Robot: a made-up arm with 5 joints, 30 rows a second.
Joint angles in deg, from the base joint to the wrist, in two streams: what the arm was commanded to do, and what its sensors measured. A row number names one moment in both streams.
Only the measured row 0 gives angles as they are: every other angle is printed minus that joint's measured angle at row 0.
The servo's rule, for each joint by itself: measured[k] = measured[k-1] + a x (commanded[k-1-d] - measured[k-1]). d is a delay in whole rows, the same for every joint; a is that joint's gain. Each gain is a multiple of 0.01, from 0.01 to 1. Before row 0 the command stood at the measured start. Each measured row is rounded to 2 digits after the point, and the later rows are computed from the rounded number. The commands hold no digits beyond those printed.
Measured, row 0:
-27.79 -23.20 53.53 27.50 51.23
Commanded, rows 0 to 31:
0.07 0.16 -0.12 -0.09 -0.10
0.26 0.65 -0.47 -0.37 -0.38
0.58 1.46 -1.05 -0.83 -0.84
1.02 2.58 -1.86 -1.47 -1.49
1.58 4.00 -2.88 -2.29 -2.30
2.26 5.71 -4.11 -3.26 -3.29
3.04 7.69 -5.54 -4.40 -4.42
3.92 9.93 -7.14 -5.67 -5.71
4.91 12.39 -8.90 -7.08 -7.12
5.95 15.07 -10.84 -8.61 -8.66
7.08 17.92 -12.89 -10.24 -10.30
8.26 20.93 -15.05 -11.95 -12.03
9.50 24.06 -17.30 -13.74 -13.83
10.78 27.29 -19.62 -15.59 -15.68
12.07 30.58 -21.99 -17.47 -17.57
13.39 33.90 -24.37 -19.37 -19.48
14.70 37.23 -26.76 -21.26 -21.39
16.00 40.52 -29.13 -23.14 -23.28
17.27 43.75 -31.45 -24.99 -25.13
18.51 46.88 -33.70 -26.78 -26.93
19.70 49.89 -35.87 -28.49 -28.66
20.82 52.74 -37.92 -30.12 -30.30
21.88 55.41 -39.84 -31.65 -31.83
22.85 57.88 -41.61 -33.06 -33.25
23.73 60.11 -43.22 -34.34 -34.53
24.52 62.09 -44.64 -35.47 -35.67
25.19 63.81 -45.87 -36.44 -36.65
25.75 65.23 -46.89 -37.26 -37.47
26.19 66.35 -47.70 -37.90 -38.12
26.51 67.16 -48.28 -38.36 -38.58
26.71 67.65 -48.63 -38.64 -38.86
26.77 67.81 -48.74 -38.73 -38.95
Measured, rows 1 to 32:
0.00 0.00 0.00 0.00 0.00
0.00 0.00 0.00 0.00 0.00
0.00 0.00 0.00 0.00 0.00
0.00 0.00 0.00 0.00 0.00
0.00 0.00 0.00 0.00 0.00
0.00 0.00 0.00 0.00 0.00
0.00 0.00 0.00 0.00 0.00
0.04 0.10 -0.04 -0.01 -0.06
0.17 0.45 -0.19 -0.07 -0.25
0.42 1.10 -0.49 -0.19 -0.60
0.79 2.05 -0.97 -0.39 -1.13
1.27 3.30 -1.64 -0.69 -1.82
1.87 4.84 -2.50 -1.10 -2.69
2.58 6.66 -3.56 -1.63 -3.71
3.40 8.75 -4.81 -2.28 -4.89
4.32 11.08 -6.24 -3.05 -6.21
5.31 13.63 -7.85 -3.94 -7.66
6.39 16.38 -9.61 -4.95 -9.22
7.53 19.29 -11.51 -6.07 -10.88
8.73 22.34 -13.54 -7.30 -12.62
9.98 25.51 -15.67 -8.63 -14.43
11.25 28.75 -17.88 -10.04 -16.28
12.56 32.05 -20.15 -11.53 -18.17
13.87 35.37 -22.46 -13.09 -20.07
15.17 38.67 -24.79 -14.70 -21.96
16.45 41.92 -27.12 -16.35 -23.83
17.71 45.09 -29.42 -18.02 -25.66
18.92 48.16 -31.68 -19.70 -27.43
20.08 51.09 -33.86 -21.37 -29.12
21.18 53.85 -35.95 -23.01 -30.72
22.20 56.43 -37.93 -24.62 -32.21
23.13 58.79 -39.78 -26.18 -33.58
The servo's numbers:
d 7
a 0.61 0.64 0.35 0.16 0.59

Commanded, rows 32 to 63:
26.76 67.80 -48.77 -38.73 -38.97
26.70 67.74 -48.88 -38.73 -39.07
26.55 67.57 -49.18 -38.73 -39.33
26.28 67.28 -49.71 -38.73 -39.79
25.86 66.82 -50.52 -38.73 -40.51
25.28 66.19 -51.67 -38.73 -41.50
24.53 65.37 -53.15 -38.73 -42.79
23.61 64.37 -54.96 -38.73 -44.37
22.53 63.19 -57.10 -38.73 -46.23
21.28 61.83 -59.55 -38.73 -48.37
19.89 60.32 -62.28 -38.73 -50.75
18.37 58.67 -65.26 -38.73 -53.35
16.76 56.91 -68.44 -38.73 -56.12
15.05 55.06 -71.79 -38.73 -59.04
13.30 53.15 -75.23 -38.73 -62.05
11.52 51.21 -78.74 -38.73 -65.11
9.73 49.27 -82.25 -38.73 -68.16
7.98 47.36 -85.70 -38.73 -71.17
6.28 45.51 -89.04 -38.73 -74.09
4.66 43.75 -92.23 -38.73 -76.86
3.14 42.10 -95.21 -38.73 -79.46
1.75 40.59 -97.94 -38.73 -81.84
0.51 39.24 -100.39 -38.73 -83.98
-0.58 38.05 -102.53 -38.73 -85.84
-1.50 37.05 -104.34 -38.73 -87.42
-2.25 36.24 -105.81 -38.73 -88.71
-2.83 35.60 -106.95 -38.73 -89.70
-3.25 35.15 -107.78 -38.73 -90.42
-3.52 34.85 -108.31 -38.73 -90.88
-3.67 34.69 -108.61 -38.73 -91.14
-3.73 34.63 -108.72 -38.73 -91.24
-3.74 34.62 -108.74 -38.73 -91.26
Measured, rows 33 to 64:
23.98 60.90 -41.48 -27.67 -34.81
24.72 62.76 -43.02 -29.07 -35.90
25.35 64.34 -44.37 -30.38 -36.83
25.86 65.63 -45.54 -31.58 -37.59
26.26 66.61 -46.50 -32.66 -38.17
26.53 67.28 -47.25 -33.62 -38.58
26.68 67.62 -47.77 -34.44 -38.80
26.73 67.74 -48.12 -35.13 -38.90
26.71 67.74 -48.39 -35.71 -39.00
26.61 67.63 -48.67 -36.19 -39.19
26.41 67.41 -49.03 -36.60 -39.54
26.07 67.03 -49.55 -36.94 -40.11
25.59 66.49 -50.29 -37.23 -40.93
24.94 65.77 -51.29 -37.47 -42.03
24.13 64.87 -52.57 -37.67 -43.41
23.15 63.79 -54.16 -37.84 -45.07
22.01 62.54 -56.05 -37.98 -47.02
20.72 61.12 -58.23 -38.10 -49.22
19.29 59.55 -60.69 -38.20 -51.66
17.75 57.86 -63.40 -38.28 -54.29
16.10 56.07 -66.34 -38.35 -57.09
14.39 54.20 -69.45 -38.41 -60.02
12.64 52.29 -72.70 -38.46 -63.02
10.86 50.36 -76.04 -38.50 -66.05
9.10 48.44 -79.42 -38.54 -69.07
7.38 46.56 -82.79 -38.57 -72.03
5.72 44.76 -86.09 -38.60 -74.88
4.15 43.06 -89.28 -38.62 -77.58
2.69 41.48 -92.31 -38.64 -80.09
1.36 40.05 -95.14 -38.65 -82.39
0.18 38.77 -97.73 -38.66 -84.43
-0.84 37.67 -100.04 -38.67 -86.19

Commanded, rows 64 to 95:
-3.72 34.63 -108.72 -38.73 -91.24
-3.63 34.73 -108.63 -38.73 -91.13
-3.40 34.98 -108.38 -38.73 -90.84
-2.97 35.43 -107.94 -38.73 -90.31
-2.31 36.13 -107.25 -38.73 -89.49
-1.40 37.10 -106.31 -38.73 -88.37
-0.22 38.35 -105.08 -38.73 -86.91
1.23 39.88 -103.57 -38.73 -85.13
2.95 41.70 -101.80 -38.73 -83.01
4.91 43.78 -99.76 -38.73 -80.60
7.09 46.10 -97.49 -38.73 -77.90
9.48 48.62 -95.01 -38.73 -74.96
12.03 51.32 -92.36 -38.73 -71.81
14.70 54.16 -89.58 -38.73 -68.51
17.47 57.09 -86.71 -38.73 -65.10
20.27 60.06 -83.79 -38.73 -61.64
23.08 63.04 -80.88 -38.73 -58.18
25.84 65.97 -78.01 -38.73 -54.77
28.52 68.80 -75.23 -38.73 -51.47
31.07 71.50 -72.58 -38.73 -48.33
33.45 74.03 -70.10 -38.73 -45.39
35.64 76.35 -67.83 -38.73 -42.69
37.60 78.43 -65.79 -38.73 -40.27
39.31 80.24 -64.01 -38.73 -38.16
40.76 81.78 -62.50 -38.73 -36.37
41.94 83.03 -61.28 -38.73 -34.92
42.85 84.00 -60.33 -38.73 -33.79
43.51 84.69 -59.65 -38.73 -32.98
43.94 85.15 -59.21 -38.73 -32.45
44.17 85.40 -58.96 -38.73 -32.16
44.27 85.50 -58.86 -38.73 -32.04
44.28 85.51 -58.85 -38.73 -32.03
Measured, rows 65 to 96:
-1.70 36.75 -102.06 -38.68 -87.68
-2.39 36.01 -103.77 -38.69 -88.87
-2.91 35.46 -105.17 -38.70 -89.78
-3.28 35.07 -106.27 -38.70 -90.43
-3.52 34.83 -107.09 -38.70 -90.85
-3.65 34.70 -107.66 -38.70 -91.08
-3.70 34.65 -108.04 -38.70 -91.19
-3.71 34.64 -108.28 -38.70 -91.22
-3.66 34.70 -108.40 -38.70 -91.17
-3.50 34.88 -108.39 -38.70 -90.98
-3.18 35.23 -108.23 -38.70 -90.58
-2.65 35.81 -107.89 -38.70 -89.94
-1.89 36.64 -107.34 -38.70 -89.01
-0.87 37.73 -106.55 -38.70 -87.77
0.41 39.11 -105.51 -38.70 -86.21
1.96 40.77 -104.21 -38.70 -84.32
3.76 42.70 -102.65 -38.70 -82.13
5.79 44.88 -100.84 -38.70 -79.63
8.04 47.27 -98.80 -38.70 -76.87
10.47 49.86 -96.55 -38.70 -73.88
13.05 52.61 -94.11 -38.70 -70.71
15.75 55.48 -91.52 -38.70 -67.40
18.51 58.41 -88.81 -38.70 -64.00
21.30 61.37 -86.03 -38.70 -60.57
24.07 64.31 -83.22 -38.70 -57.15
26.78 67.18 -80.42 -38.70 -53.80
29.40 69.94 -77.68 -38.70 -50.57
31.87 72.56 -75.03 -38.70 -47.51
34.17 74.99 -72.51 -38.70 -44.67
36.26 77.19 -70.16 -38.70 -42.07
38.12 79.14 -68.01 -38.70 -39.76
39.73 80.83 -66.08 -38.70 -37.76

